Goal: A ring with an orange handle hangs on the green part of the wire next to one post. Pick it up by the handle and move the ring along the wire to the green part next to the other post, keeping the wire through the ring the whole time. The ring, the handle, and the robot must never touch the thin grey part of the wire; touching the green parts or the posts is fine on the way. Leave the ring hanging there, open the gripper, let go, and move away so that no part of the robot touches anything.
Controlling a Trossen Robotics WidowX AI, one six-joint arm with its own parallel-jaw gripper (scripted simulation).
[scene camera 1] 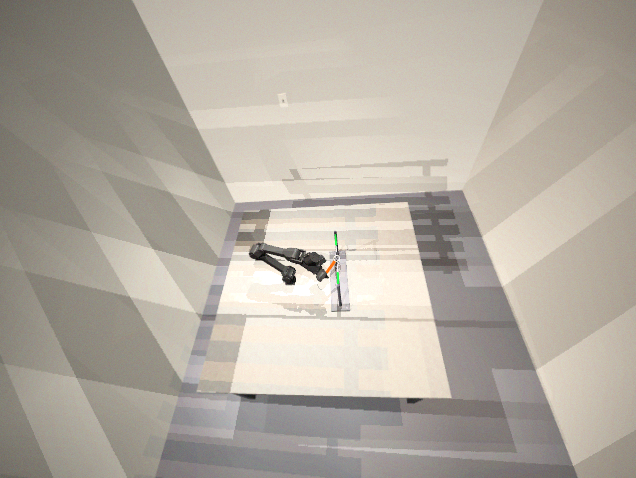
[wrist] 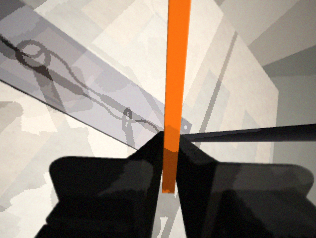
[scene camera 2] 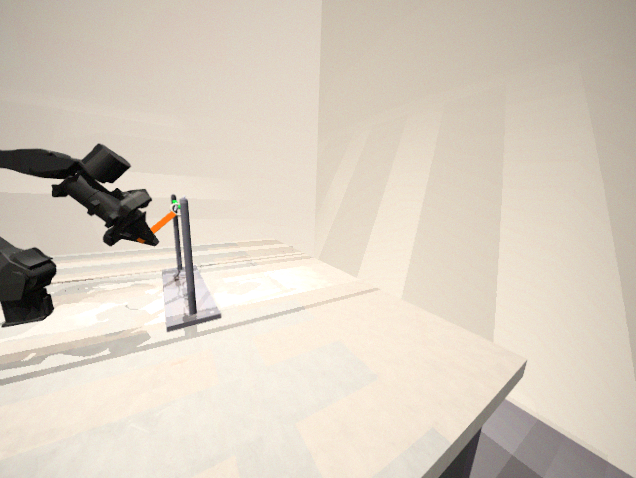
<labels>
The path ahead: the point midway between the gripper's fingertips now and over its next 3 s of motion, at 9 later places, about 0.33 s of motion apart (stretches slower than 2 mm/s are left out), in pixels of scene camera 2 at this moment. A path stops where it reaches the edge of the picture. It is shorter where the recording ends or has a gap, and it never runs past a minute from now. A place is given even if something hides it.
My gripper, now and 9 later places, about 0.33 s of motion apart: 157, 244; 158, 250; 161, 252; 164, 249; 167, 243; 169, 238; 169, 239; 170, 241; 169, 242; 169, 241
</labels>
